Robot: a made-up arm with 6 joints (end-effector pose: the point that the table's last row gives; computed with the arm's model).
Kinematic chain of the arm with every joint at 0, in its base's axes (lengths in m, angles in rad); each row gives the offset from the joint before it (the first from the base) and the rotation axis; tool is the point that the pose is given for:
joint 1: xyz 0 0 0.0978 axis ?
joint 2: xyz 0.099 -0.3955 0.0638 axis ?
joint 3: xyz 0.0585 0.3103 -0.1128 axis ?
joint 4: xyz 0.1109 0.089 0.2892 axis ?
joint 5: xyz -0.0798 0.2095 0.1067 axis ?
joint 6: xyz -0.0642 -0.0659 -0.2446 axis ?
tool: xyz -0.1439 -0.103 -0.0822
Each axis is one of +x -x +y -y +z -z.
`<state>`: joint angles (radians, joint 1 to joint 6).
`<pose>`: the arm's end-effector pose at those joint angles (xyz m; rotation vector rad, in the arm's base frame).
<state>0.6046 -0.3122 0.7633 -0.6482 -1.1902 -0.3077</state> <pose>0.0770 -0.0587 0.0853 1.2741 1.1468 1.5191</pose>
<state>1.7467 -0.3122 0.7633 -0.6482 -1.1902 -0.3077</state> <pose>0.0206 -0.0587 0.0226 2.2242 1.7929 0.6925</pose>
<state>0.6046 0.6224 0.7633 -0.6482 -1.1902 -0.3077</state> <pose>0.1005 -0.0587 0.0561 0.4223 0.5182 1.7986</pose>
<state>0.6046 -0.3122 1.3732 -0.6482 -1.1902 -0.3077</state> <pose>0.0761 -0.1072 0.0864 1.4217 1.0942 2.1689</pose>
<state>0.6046 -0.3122 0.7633 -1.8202 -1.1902 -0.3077</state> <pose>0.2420 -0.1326 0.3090 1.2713 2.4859 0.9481</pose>
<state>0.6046 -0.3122 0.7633 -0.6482 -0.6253 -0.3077</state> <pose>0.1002 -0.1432 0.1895 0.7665 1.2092 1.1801</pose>
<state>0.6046 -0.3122 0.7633 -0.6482 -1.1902 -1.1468</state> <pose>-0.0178 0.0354 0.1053 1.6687 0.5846 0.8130</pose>
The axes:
joint 1: +y
joint 2: -y
joint 3: +z
joint 4: -y
joint 5: -z
joint 6: +y

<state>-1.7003 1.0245 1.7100 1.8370 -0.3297 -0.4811</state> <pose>-0.0296 0.3217 0.0744 0.5658 0.6842 -1.5625</pose>
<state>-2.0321 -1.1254 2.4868 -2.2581 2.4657 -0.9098</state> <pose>-0.5847 -0.4993 0.2842 1.4830 2.0582 -0.0143</pose>
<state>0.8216 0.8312 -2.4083 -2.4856 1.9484 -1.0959</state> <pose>0.3723 -0.4574 0.6198 0.1258 2.3073 -0.8850</pose>
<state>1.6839 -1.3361 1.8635 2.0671 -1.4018 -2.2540</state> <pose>0.4468 0.0373 -0.3223 0.2004 -2.1082 -1.4513</pose>
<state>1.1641 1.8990 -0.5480 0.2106 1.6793 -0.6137</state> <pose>0.3825 0.3290 0.0819 0.2946 -0.9172 -2.3701</pose>
